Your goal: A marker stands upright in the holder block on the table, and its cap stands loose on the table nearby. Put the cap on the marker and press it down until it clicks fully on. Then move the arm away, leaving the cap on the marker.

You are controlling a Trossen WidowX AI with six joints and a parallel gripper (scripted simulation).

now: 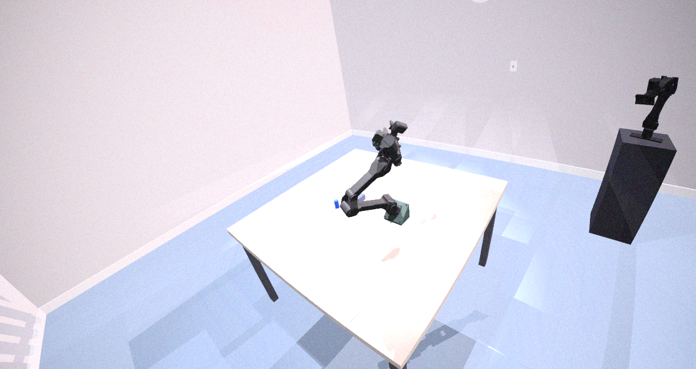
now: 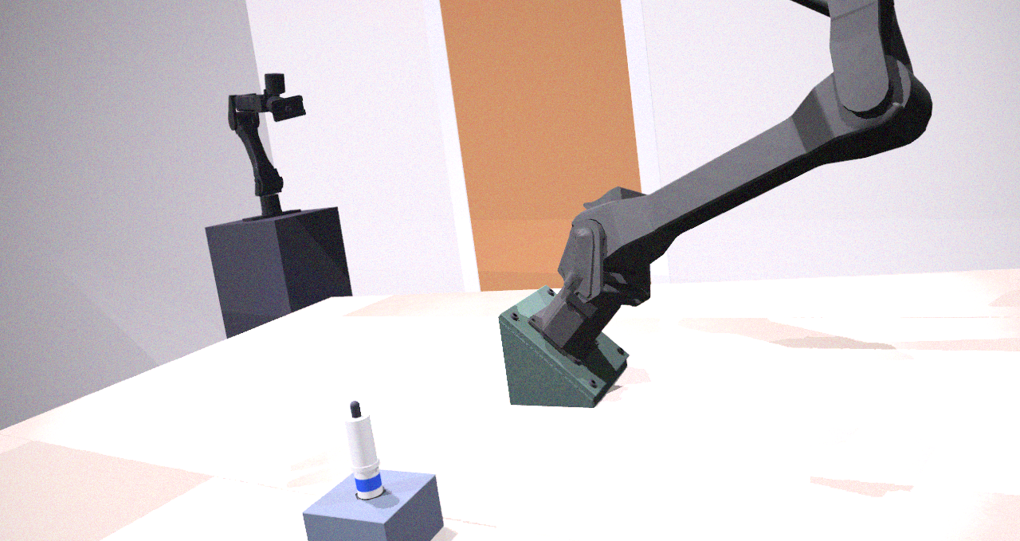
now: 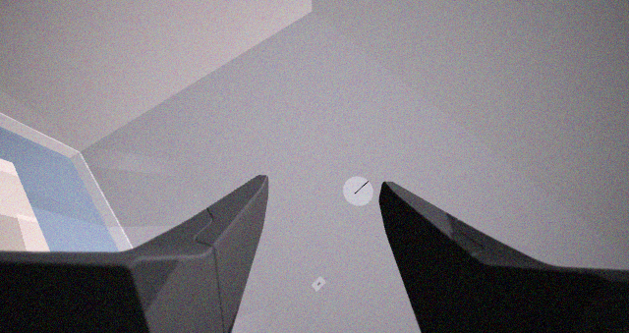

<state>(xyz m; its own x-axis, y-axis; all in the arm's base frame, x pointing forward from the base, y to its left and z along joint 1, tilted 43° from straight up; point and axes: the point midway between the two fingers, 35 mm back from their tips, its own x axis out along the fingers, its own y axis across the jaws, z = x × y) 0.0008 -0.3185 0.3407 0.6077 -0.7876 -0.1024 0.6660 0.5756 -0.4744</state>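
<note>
Now: gripper tip 510 mm above the marker cap, 350 mm short of it and 130 mm to the right of it.
</note>
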